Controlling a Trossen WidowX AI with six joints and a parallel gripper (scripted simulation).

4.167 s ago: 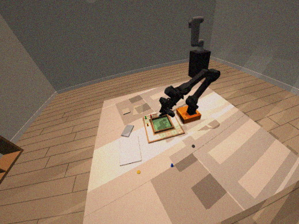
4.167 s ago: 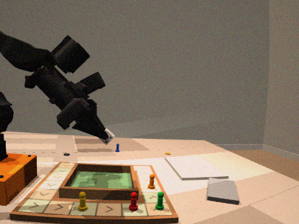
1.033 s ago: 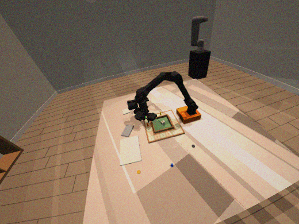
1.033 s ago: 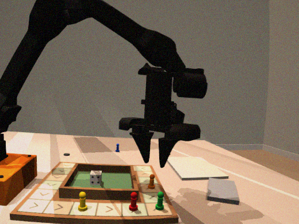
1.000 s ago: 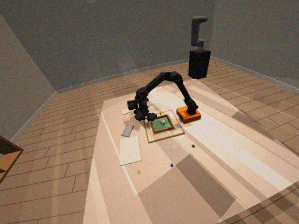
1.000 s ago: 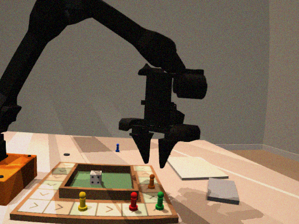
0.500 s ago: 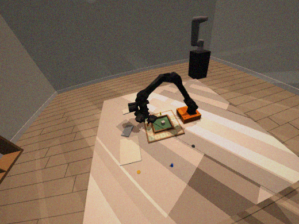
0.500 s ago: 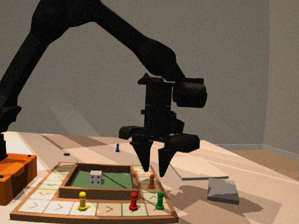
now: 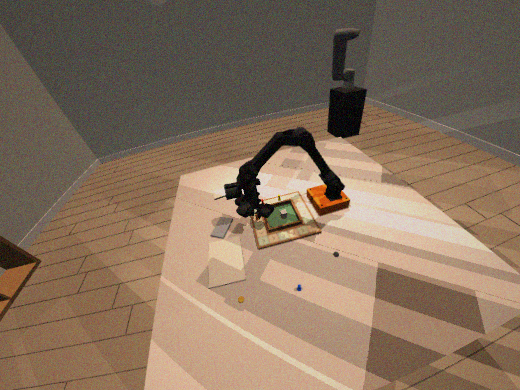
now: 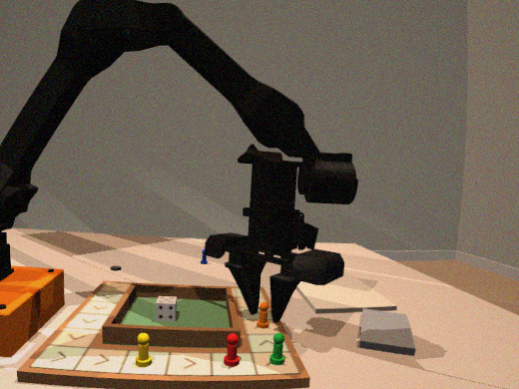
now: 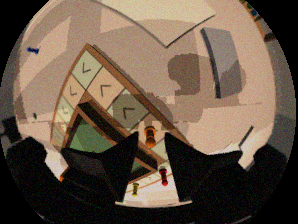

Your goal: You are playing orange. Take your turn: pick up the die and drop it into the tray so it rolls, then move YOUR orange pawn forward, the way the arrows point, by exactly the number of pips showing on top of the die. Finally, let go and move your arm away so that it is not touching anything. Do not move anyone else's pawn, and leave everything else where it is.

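My gripper tip is now 10 mm past the green pawn and 90 mm to the left of it. From my gripper tip the other things lie so: orange pawn right at my gripper tip; green tray 120 mm behind, 30 mm to the left, 20 mm below; red pawn 60 mm behind, 90 mm to the right.
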